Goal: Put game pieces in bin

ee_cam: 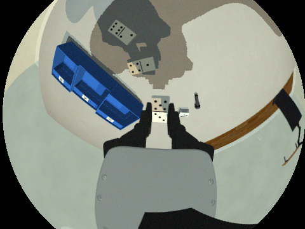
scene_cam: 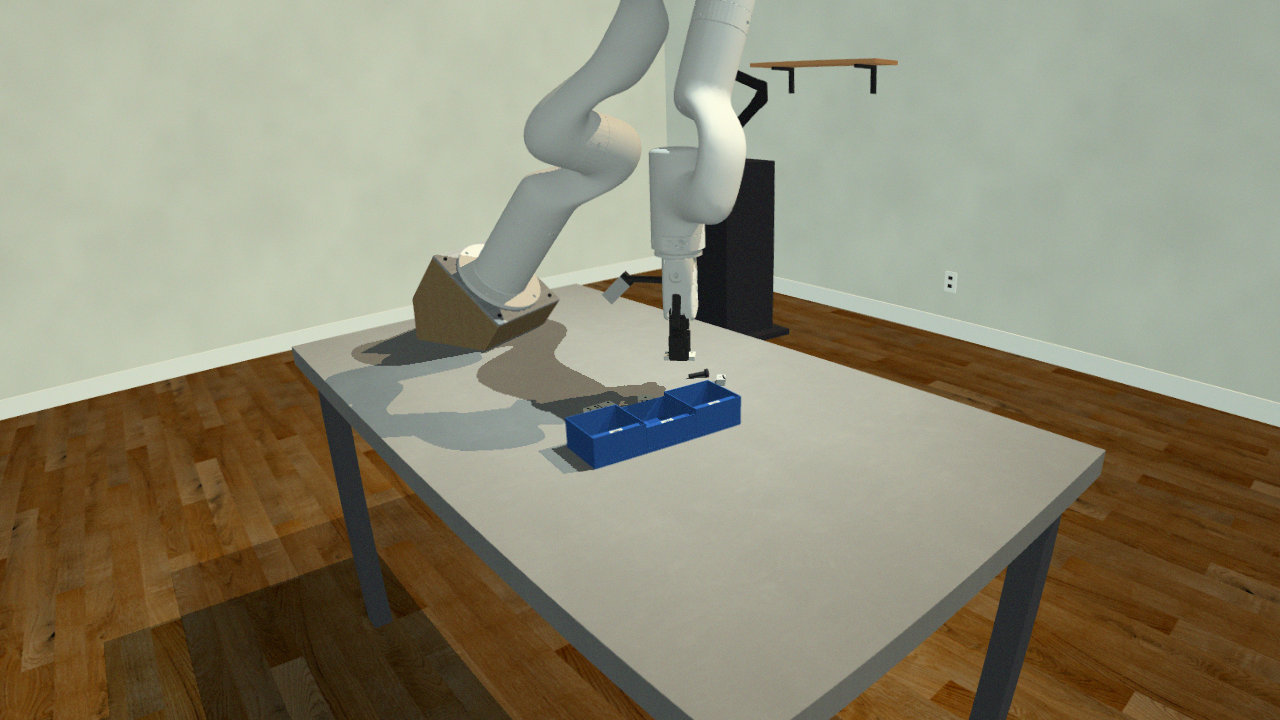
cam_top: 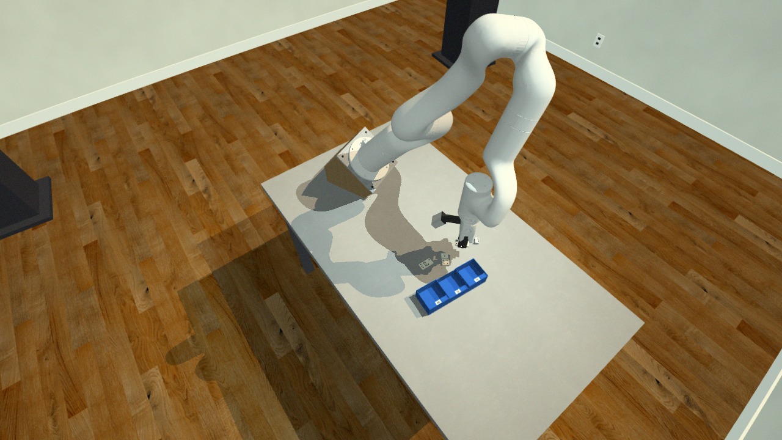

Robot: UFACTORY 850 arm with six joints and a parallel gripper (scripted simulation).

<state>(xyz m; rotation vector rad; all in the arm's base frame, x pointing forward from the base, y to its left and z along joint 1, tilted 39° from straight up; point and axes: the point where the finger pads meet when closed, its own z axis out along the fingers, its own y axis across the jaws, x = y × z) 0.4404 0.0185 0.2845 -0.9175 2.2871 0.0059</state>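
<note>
Right now the blue three-part bin is 100 mm ahead of my hand, 120 mm to the right of it and 70 mm below it. Also, from my hand: white part: 10 mm behind, 90 mm to the left, 80 mm below; then black bolt: 50 mm behind, 80 mm to the left, 80 mm below; then white domino: 20 mm below.
</note>
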